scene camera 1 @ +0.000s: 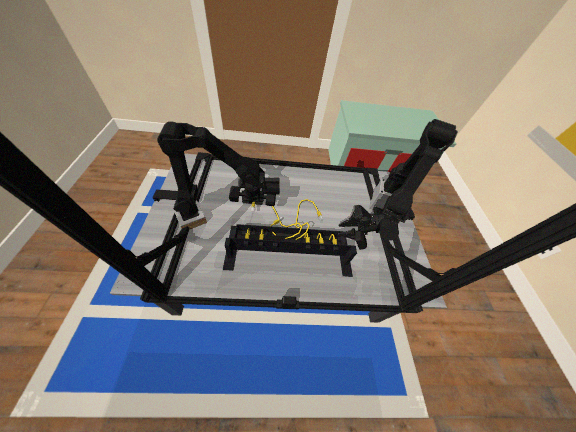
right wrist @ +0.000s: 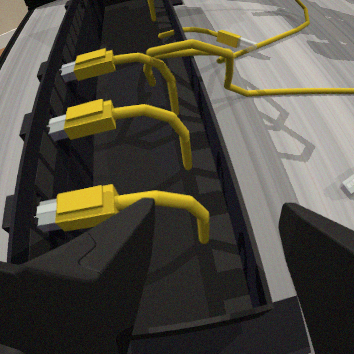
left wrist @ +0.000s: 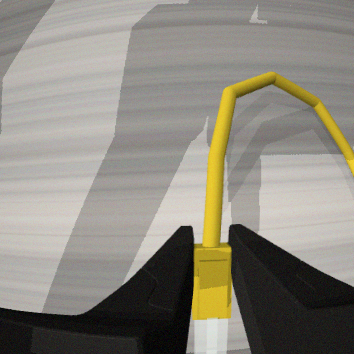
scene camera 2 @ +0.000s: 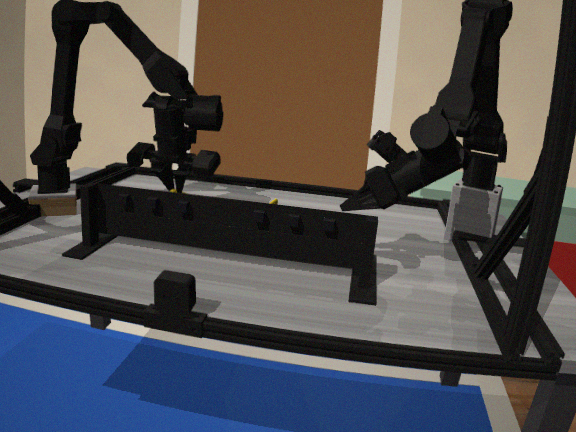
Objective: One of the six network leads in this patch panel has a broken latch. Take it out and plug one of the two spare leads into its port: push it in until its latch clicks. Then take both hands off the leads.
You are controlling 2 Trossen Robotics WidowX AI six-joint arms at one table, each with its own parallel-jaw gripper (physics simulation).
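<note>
The black patch panel holds yellow leads: two at its left and three at its right. No plug shows in the third port from the left. My left gripper is shut on a yellow lead's plug behind the panel's left part, with the clear tip downward in its wrist view. My right gripper is half open and empty at the panel's right end, one finger partly covering the nearest seated plug. The broken latch cannot be made out.
Behind the panel one loose plug lies near the middle, and another lies farther right on a looped cable. Several cables cross at the panel's middle. A black frame edges the table. A small black block stands at the front.
</note>
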